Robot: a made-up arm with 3 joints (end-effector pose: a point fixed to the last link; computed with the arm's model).
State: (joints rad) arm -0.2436 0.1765 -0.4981
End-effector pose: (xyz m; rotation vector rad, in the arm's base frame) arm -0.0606 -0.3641 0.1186 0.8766 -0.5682 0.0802
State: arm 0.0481 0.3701 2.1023
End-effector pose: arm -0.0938 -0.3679 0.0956 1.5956 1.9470 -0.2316
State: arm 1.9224 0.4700 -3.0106
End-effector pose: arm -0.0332 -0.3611 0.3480 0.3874 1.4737 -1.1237
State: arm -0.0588 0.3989 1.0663
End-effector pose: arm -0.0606 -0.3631 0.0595 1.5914 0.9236 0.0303
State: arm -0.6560 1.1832 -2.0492
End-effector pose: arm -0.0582 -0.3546 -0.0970 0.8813 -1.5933 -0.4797
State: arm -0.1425 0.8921 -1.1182
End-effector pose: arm 0.0443 -0.4325 0.0125 1.1748 -1.0629 0.3028
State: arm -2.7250 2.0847 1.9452
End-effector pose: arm -0.0509 0.1126 0.3934 -1.0951 0.7189 -1.2423
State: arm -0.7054 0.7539 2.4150
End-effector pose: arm -0.1560 -0.3169 0.0272 -1.4852 -2.1572 -0.2862
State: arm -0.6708 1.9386 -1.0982
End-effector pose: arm 0.0326 -0.1615 -0.2087 2.4930 -0.8546 -0.3072
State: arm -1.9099 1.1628 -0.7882
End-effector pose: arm -0.2238 -0.0335 0.0549 2.2248 -0.3425 -1.5534
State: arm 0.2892 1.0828 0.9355
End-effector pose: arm 0.0994 -0.4247 0.0147 1.4955 1.1704 0.6492
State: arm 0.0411 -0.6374 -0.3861
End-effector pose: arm -0.1169 -0.2178 0.1873 0.0048 -0.7645 -0.0198
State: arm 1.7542 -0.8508 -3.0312
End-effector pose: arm -0.0052 -0.3232 0.0026 1.2301 0.6225 -0.4178
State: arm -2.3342 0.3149 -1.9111
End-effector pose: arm -0.1911 -0.2394 0.2257 0.6213 -0.1310 -1.1910
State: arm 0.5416 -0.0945 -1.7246
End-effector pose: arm -0.0997 -0.3253 0.2131 -0.6664 -1.8833 0.9045
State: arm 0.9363 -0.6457 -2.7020
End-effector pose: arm -0.1407 -0.2248 0.0689 1.7768 1.6311 -0.9798
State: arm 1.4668 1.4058 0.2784
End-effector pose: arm 0.2756 -0.3521 0.3237 0.4463 0.6394 1.2308
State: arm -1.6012 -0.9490 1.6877
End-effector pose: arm -0.0275 -0.1232 0.3715 1.7212 1.6788 -1.9777
